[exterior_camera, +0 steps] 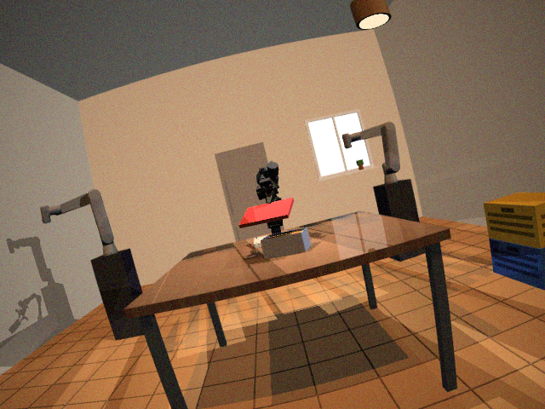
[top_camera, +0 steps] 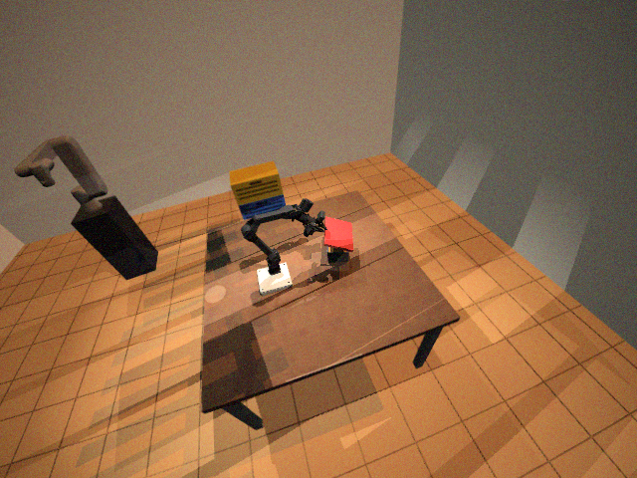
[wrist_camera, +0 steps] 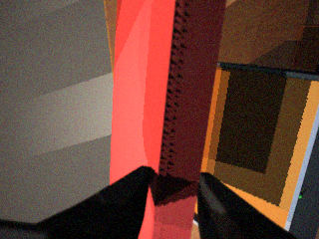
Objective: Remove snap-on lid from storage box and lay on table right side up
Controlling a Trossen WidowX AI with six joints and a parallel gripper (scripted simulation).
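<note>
Right now the red lid is 7 cm ahead of my gripper tip, 3 cm to the right of it and 2 cm below it. The rest, counted from my gripper tip: grey storage box: 19 cm below, 8 cm ahead, 2 cm to the left.
</note>
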